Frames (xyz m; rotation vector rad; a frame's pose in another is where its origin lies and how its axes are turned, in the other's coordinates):
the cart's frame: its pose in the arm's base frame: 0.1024 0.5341 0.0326 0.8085 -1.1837 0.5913
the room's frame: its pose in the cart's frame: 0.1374 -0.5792 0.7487 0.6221 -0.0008 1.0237
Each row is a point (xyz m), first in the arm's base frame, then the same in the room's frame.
Working: the arm's base frame: its pose in the room's frame: 0.0878 0.1478 -0.4360 -0.6545 1.3940 -1.8634

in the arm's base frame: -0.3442 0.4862 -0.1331
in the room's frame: 0.3176 0.4157 -0.9340
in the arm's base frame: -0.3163 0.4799 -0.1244
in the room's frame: 0.3053 0.3897 -0.9259
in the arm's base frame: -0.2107 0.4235 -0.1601
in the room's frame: 0.1997 0.3377 -0.8841
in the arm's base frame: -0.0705 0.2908 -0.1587
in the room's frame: 0.0821 0.2492 -0.7591
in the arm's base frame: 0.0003 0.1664 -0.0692
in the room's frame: 0.0755 0.1610 -0.6153
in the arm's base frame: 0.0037 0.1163 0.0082
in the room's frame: 0.1193 0.1205 -0.5450
